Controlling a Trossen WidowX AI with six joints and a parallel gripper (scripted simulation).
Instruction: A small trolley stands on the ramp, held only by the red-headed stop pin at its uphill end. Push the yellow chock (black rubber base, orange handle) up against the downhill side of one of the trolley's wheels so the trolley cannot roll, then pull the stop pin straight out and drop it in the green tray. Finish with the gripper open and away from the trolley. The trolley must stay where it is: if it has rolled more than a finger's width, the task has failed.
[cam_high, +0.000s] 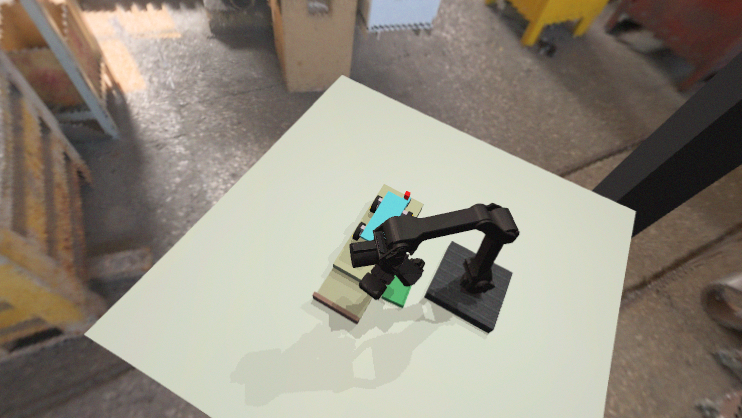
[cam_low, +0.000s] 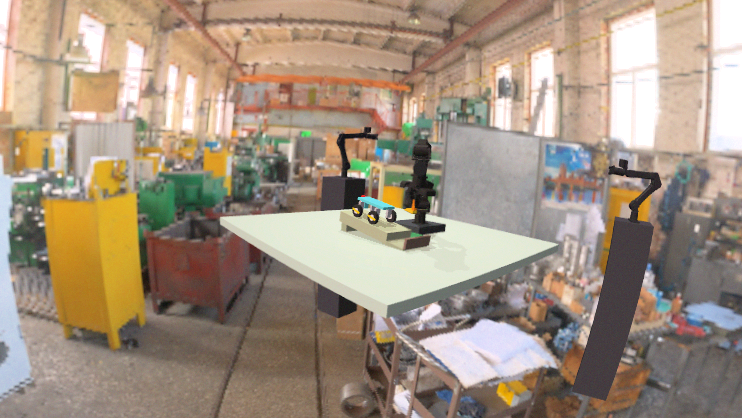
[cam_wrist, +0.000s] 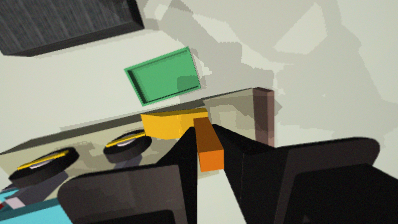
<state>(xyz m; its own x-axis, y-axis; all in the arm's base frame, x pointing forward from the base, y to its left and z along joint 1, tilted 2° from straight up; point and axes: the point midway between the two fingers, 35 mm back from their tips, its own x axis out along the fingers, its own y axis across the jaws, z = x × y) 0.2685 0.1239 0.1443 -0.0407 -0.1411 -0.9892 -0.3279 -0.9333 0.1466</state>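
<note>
Right now the stop pin is 290 mm to the right of my gripper tip, 20 mm below it and 10 mm ahead of it. Also, from my gripper tip: yellow chock 20 mm to the right, 10 mm below, 10 mm behind; then green tray 160 mm below, 50 mm to the right, 50 mm behind; then brown bar 120 mm below, 110 mm ahead, 90 mm to the left.
</note>
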